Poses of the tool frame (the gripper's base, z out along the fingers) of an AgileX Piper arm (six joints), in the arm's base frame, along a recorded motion.
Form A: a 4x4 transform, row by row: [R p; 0 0 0 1], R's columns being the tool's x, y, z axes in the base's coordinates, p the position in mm. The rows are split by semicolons.
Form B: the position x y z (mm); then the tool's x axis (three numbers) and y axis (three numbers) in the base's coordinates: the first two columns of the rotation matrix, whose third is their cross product. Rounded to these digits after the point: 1 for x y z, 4 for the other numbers.
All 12 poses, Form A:
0.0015 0.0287 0.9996 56.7; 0.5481 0.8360 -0.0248 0.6; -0.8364 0.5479 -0.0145 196.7; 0 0 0 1
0.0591 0.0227 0.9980 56.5; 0.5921 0.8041 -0.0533 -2.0; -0.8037 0.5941 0.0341 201.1; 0 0 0 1
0.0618 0.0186 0.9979 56.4; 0.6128 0.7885 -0.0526 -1.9; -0.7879 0.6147 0.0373 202.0; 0 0 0 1
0.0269 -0.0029 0.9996 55.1; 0.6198 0.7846 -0.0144 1.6; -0.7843 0.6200 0.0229 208.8; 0 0 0 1
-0.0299 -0.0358 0.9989 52.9; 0.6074 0.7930 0.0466 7.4; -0.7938 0.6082 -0.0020 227.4; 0 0 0 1
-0.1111 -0.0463 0.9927 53.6; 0.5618 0.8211 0.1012 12.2; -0.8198 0.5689 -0.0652 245.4; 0 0 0 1
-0.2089 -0.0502 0.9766 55.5; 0.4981 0.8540 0.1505 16.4; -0.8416 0.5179 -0.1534 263.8; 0 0 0 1
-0.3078 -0.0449 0.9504 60.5; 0.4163 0.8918 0.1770 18.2; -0.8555 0.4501 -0.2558 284.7; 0 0 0 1
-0.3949 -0.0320 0.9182 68.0; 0.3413 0.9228 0.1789 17.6; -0.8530 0.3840 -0.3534 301.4; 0 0 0 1
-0.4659 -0.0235 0.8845 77.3; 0.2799 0.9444 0.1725 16.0; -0.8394 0.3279 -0.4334 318.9; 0 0 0 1
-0.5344 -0.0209 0.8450 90.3; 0.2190 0.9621 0.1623 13.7; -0.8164 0.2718 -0.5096 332.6; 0 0 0 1
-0.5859 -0.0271 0.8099 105.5; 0.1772 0.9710 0.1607 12.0; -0.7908 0.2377 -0.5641 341.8; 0 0 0 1
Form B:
56.7 0.6 196.7 0.0015 0.5481 -0.8364 0.0287 0.8360 0.5479
56.5 -2.0 201.1 0.0591 0.5921 -0.8037 0.0227 0.8041 0.5941
56.4 -1.9 202.0 0.0618 0.6128 -0.7879 0.0186 0.7885 0.6147
55.1 1.6 208.8 0.0269 0.6198 -0.7843 -0.0029 0.7846 0.6200
52.9 7.4 227.4 -0.0299 0.6074 -0.7938 -0.0358 0.7930 0.6082
53.6 12.2 245.4 -0.1111 0.5618 -0.8198 -0.0463 0.8211 0.5689
55.5 16.4 263.8 -0.2089 0.4981 -0.8416 -0.0502 0.8540 0.5179
60.5 18.2 284.7 -0.3078 0.4163 -0.8555 -0.0449 0.8918 0.4501
68.0 17.6 301.4 -0.3949 0.3413 -0.8530 -0.0320 0.9228 0.3840
77.3 16.0 318.9 -0.4659 0.2799 -0.8394 -0.0235 0.9444 0.3279
90.3 13.7 332.6 -0.5344 0.2190 -0.8164 -0.0209 0.9621 0.2718
105.5 12.0 341.8 -0.5859 0.1772 -0.7908 -0.0271 0.9710 0.2377

